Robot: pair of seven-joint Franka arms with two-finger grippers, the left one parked.
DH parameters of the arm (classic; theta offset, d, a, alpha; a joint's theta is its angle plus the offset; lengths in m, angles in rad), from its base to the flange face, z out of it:
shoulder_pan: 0 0.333 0 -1.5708
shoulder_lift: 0 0 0 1.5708
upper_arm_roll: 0 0.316 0.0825 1.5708
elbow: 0 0 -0.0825 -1.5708
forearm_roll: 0 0.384 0 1.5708
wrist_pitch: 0 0 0.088 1.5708
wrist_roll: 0 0.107 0 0
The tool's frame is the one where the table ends.
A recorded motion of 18 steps. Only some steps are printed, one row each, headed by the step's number.
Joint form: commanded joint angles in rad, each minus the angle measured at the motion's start. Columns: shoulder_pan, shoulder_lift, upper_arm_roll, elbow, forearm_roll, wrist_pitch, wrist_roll.
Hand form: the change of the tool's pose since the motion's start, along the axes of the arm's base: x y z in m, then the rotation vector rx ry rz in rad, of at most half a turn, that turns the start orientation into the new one. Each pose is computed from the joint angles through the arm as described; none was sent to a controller.
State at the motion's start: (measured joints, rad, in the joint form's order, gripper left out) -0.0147 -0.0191 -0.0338 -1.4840 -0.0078 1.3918 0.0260
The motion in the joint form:
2: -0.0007 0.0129 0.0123 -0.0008 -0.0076 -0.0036 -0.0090
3: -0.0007 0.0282 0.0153 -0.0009 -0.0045 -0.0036 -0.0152
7: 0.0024 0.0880 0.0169 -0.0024 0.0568 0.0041 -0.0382
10: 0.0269 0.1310 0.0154 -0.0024 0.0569 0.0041 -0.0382
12: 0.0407 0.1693 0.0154 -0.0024 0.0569 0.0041 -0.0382
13: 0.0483 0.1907 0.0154 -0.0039 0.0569 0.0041 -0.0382
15: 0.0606 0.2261 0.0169 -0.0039 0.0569 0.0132 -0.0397
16: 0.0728 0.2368 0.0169 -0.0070 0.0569 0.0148 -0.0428
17: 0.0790 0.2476 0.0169 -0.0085 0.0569 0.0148 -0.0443
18: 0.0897 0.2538 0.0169 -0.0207 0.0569 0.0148 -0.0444
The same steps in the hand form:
2: 0.0040 0.0052 -0.0075 -0.0066 0.0177 0.0198
3: 0.0089 0.0071 -0.0157 -0.0026 0.0330 0.0293
7: 0.0277 0.0168 -0.0485 0.0626 0.0831 0.0606
10: 0.0393 0.0298 -0.0726 0.0629 0.1268 0.0823
12: 0.0485 0.0379 -0.0946 0.0629 0.1656 0.0948
13: 0.0531 0.0424 -0.1077 0.0628 0.1887 0.1016
15: 0.0614 0.0507 -0.1279 0.0622 0.2154 0.1156
16: 0.0631 0.0580 -0.1355 0.0615 0.2280 0.1303
17: 0.0647 0.0618 -0.1426 0.0612 0.2404 0.1375
18: 0.0641 0.0682 -0.1517 0.0602 0.2592 0.1475

